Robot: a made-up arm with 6 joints.
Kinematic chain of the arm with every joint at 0, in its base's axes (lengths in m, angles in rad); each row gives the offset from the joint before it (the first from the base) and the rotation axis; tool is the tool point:
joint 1: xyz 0 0 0.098 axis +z
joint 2: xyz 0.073 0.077 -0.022 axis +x
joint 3: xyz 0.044 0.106 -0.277 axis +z
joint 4: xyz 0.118 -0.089 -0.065 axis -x
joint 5: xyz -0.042 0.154 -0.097 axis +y
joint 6: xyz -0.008 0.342 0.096 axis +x
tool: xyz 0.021 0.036 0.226
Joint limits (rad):
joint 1: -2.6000..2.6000
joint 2: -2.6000..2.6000
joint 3: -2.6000..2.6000
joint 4: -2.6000..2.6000
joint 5: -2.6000..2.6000
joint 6: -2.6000..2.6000
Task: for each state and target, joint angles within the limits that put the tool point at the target. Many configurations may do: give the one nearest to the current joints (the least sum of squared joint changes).
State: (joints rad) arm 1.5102 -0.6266 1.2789 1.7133 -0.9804 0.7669
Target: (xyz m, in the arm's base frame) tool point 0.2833 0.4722 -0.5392
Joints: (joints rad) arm 1.8006 -0.5056 1.5851 2.0774 -1.1692 0.3296
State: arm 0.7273 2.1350 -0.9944 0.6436 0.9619 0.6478
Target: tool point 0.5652 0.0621 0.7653
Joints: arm -0.0290 2.6000 -0.3275 0.6537 0.9284 0.0409
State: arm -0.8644 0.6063 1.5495 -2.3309 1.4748 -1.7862
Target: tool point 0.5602 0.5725 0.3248
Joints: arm -0.0271 0.1256 2.1464 -2.4794 1.4519 -1.6053
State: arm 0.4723 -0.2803 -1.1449 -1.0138 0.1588 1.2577
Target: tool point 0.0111 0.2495 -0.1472
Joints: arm 0.8956 -0.5888 -0.7513 -0.5843 -0.5005 1.4370
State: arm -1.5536 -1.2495 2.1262 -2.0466 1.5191 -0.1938
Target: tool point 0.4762 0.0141 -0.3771
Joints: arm -1.4027 -1.2306 2.2383 -2.0088 1.5450 -0.1898
